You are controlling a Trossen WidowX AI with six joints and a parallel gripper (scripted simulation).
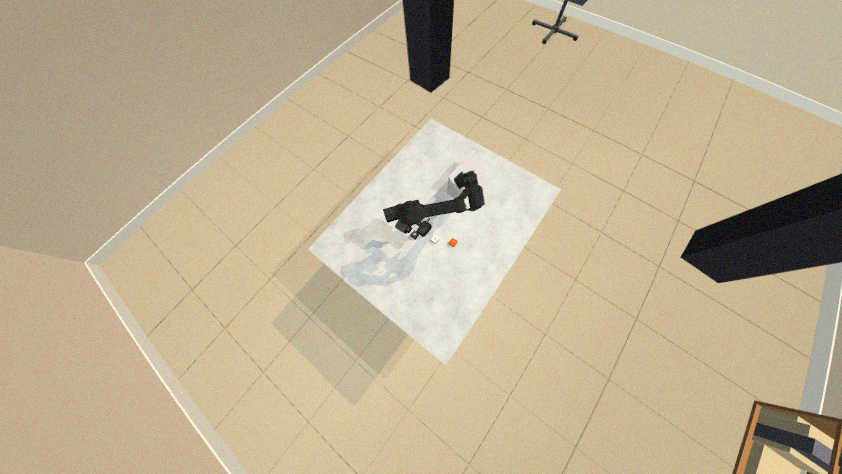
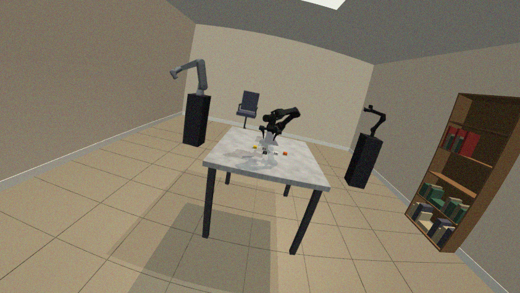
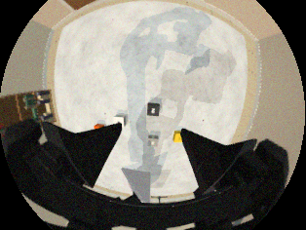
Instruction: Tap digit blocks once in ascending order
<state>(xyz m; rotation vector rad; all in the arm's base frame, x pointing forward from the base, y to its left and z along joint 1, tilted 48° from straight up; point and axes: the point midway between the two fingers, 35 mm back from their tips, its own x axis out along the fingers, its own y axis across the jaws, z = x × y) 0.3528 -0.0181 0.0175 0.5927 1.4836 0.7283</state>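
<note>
The yellow block is 110 mm below my gripper tip, 100 mm to the right of it and 80 mm behind it. From my gripper tip the other things lie so: white block 110 mm below, 90 mm to the left, 50 mm behind; then grey block 110 mm below, 100 mm behind, 20 mm to the right; then black block 110 mm below.
</note>
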